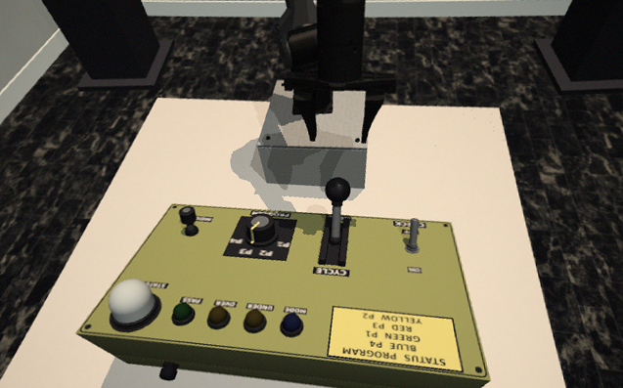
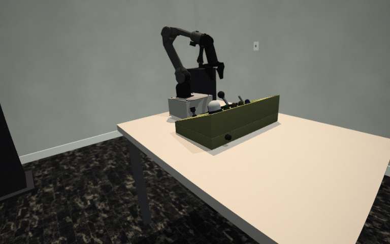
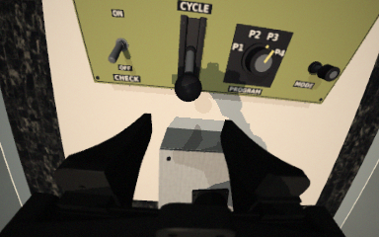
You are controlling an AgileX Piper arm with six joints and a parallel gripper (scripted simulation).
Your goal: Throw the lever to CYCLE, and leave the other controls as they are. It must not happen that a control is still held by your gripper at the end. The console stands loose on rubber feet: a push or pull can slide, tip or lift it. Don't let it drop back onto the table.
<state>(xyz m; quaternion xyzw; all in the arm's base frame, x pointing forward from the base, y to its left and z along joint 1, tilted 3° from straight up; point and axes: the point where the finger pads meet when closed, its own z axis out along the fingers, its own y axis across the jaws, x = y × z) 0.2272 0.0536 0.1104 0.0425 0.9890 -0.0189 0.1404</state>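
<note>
The black ball-topped lever lies 6 cm ahead of my hand and 12 cm below it. From my hand the other things lie so: olive console (11 cm ahead, 7 cm to the right, 15 cm below); check toggle (9 cm ahead, 11 cm to the left, 13 cm below); program dial (8 cm ahead, 13 cm to the right, 13 cm below).
</note>
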